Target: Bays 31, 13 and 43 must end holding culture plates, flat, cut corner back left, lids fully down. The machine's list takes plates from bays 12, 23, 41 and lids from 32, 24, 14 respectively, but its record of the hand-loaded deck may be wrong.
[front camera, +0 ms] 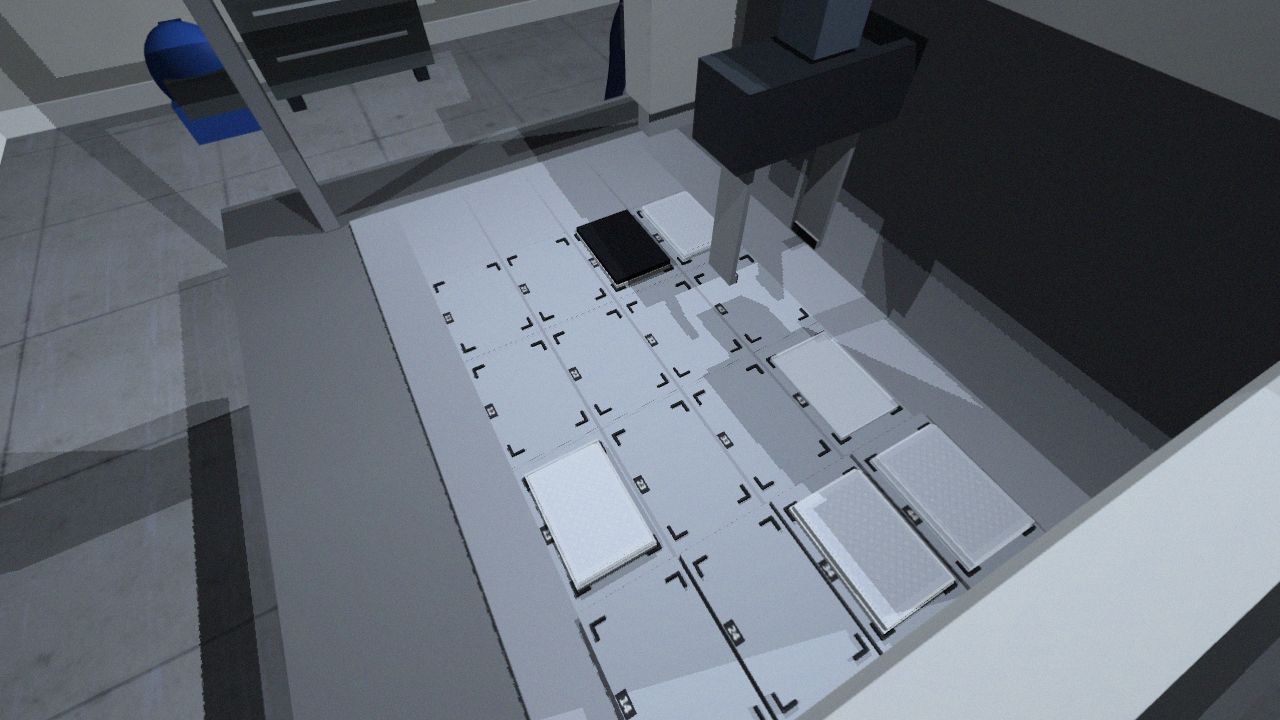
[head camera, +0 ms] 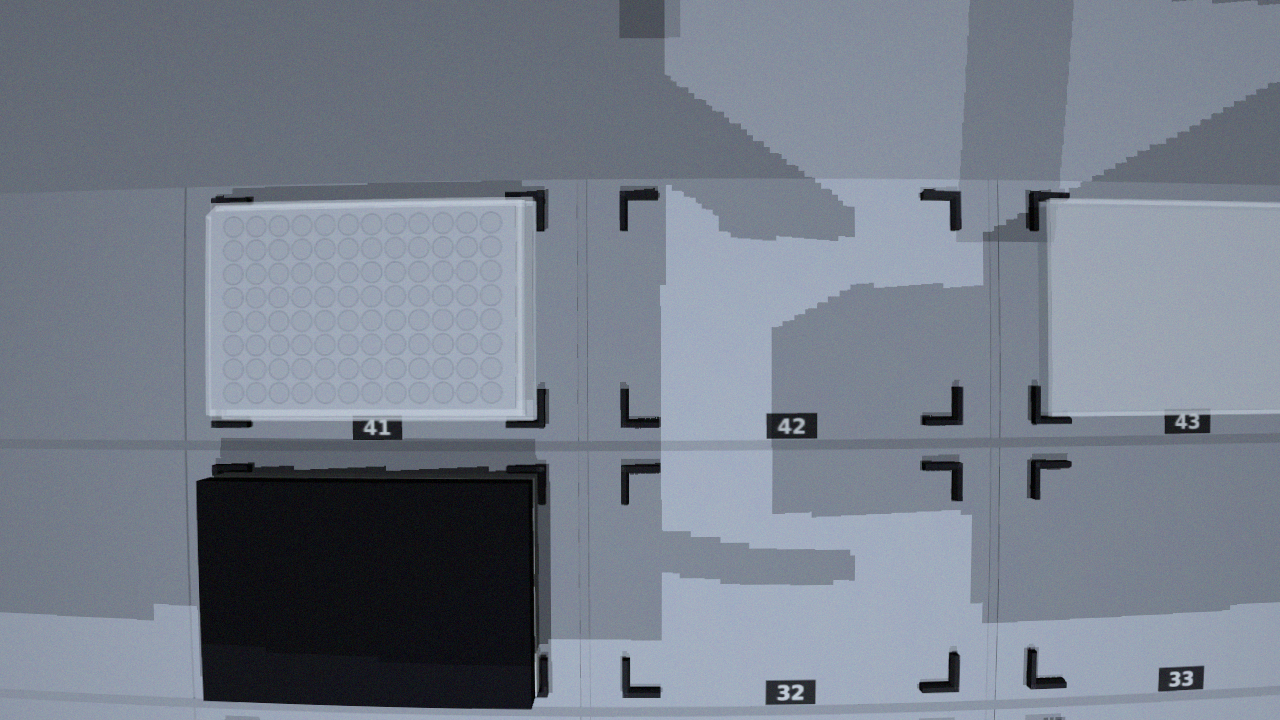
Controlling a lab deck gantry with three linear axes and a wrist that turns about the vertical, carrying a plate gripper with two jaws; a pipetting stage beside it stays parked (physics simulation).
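Seen in the pictures: gripper, fingertip midpoint: [front camera: 765, 254]; robot's base at its link origin: [front camera: 436, 286].
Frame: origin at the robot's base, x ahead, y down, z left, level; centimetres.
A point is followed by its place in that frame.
Observation:
My gripper [front camera: 769, 257] @(y -16.0, x 30.0, z 30.0 cm) hangs open and empty above the deck near bays 41 and 42; its jaws do not show in the head view. A pale plate with round wells [front camera: 682, 222] @(y -1.5, x 6.6, z 35.7 cm) [head camera: 362, 313] @(y -1.4, x 6.5, z 36.2 cm) lies in bay 41, its cut corner at the back left in the head view. A black-topped plate [front camera: 623, 246] @(y -1.7, x 7.2, z 25.5 cm) [head camera: 365, 591] @(y -1.7, x 6.6, z 25.8 cm) is in bay 31, with a pale edge below the black top. A smooth pale piece [front camera: 834, 385] @(y -0.8, x 39.8, z 36.0 cm) [head camera: 1172, 308] @(y -0.8, x 37.8, z 36.3 cm) lies flat in bay 43. A white plate [front camera: 592, 514] @(y -1.7, x 40.2, z 4.3 cm) lies in bay 13. Whether the pale plates bear clear lids is hard to tell.
In the front view, a patterned pale piece [front camera: 872, 548] @(y -2.9, x 56.2, z 25.3 cm) lies in bay 34 and another patterned pale piece [front camera: 953, 495] @(y -2.9, x 56.2, z 35.8 cm) lies in bay 44. A slanted grey post [front camera: 277, 125] @(y -15.8, x -20.7, z -9.6 cm) stands at the back left, and a pale beam [front camera: 1074, 573] @(y -40.0, x 61.3, z 9.6 cm) crosses the near right.

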